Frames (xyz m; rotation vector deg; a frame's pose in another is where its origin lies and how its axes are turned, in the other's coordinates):
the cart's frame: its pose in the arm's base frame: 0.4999 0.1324 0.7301 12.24 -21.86 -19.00
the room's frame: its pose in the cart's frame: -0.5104 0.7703 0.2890 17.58 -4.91 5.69
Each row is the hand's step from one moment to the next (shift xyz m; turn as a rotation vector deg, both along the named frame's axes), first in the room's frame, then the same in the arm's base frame.
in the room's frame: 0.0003 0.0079 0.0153 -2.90 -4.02 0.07
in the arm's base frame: -0.0074 0.0008 0.0155 -2.69 -2.71 -3.16
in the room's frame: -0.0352 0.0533 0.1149 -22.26 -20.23 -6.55
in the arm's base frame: -0.0875 0.0117 0.0975 -16.49 -8.70 -24.50
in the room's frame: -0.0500 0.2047 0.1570 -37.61 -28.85 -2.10
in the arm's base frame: -0.1150 0.1317 0.1962 -32.29 -13.56 -32.02
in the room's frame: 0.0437 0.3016 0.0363 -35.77 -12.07 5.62
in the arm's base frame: 0.0323 0.2367 0.1926 -33.96 -2.45 -17.24
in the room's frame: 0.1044 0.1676 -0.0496 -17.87 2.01 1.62
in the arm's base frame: 0.1226 0.1358 0.0892 -15.97 6.27 -5.62
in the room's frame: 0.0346 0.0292 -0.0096 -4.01 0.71 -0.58
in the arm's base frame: 0.0358 0.0193 0.0220 -3.08 2.00 -1.85
